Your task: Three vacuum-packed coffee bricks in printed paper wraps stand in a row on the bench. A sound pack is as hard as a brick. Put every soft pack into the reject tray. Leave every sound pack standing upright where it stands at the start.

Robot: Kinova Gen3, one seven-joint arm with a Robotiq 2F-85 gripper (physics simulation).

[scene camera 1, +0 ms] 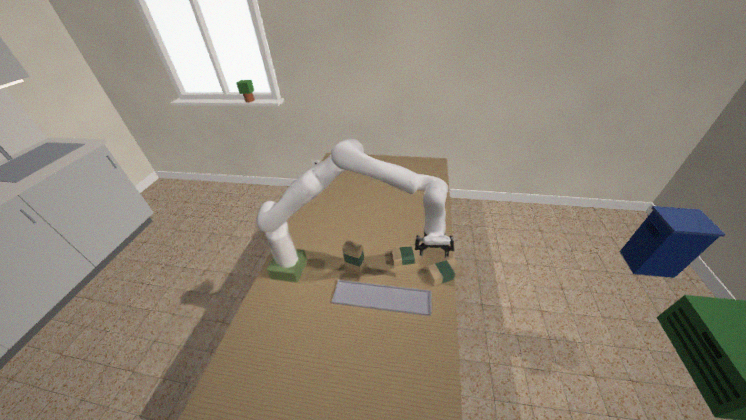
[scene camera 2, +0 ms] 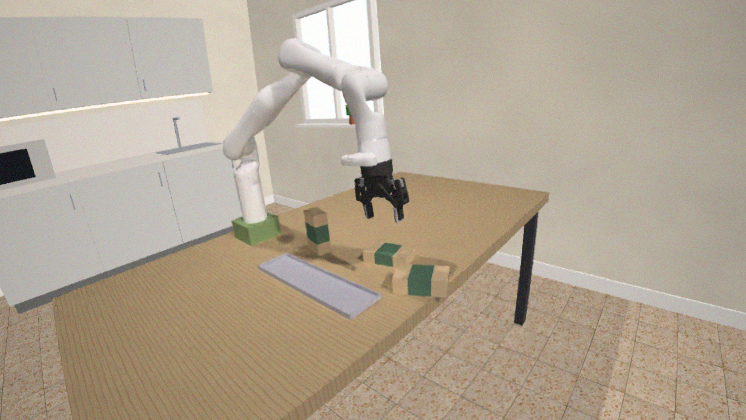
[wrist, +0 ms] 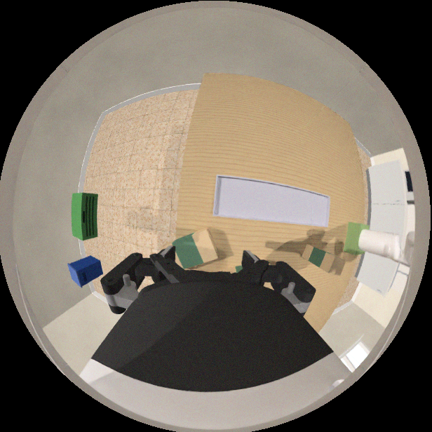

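Seen in the pictures: gripper, fingertip midpoint: (scene camera 1: 434, 255) (scene camera 2: 384, 219); arm's base, origin of the base link: (scene camera 1: 288, 259) (scene camera 2: 255, 218).
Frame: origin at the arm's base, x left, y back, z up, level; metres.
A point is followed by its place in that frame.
One coffee pack (scene camera 1: 353, 256) @[y -0.303, x 0.049, z 0.030 m] (scene camera 2: 317, 233) @[y -0.330, x 0.052, z 0.004 m] (wrist: 317, 256), tan with a dark green band, stands upright nearest the robot base. A second pack (scene camera 1: 406, 255) @[y -0.531, x 0.152, z -0.039 m] (scene camera 2: 387, 254) @[y -0.555, x 0.137, z -0.038 m] (wrist: 240, 269) lies on its side in the middle, mostly hidden by the gripper in the wrist view. A third pack (scene camera 1: 443, 272) @[y -0.705, x 0.074, z -0.028 m] (scene camera 2: 420, 280) @[y -0.732, x 0.066, z -0.030 m] (wrist: 196, 248) lies on its side near the table's edge. The grey reject tray (scene camera 1: 381, 297) @[y -0.451, x -0.070, z -0.072 m] (scene camera 2: 321, 285) @[y -0.489, x -0.067, z -0.072 m] (wrist: 271, 201) holds no pack. My gripper (scene camera 1: 434, 254) @[y -0.649, x 0.034, z 0.127 m] (scene camera 2: 384, 218) @[y -0.649, x 0.034, z 0.127 m] (wrist: 208, 255) is open and empty, above the bench near the two lying packs, touching neither.
The wooden bench (scene camera 1: 334, 360) @[y -0.328, x -0.357, z -0.075 m] (scene camera 2: 198, 333) @[y -0.428, x -0.401, z -0.075 m] (wrist: 270, 125) carries the packs, the tray and the green robot base block (scene camera 1: 286, 268) @[y -0.013, x -0.047, z 0.000 m] (scene camera 2: 255, 229) @[y -0.057, x -0.035, z -0.019 m] (wrist: 355, 238). A blue bin (scene camera 1: 670, 242) (wrist: 85, 270) and a green cabinet (scene camera 1: 709, 349) (wrist: 85, 216) stand beyond the bench on the floor.
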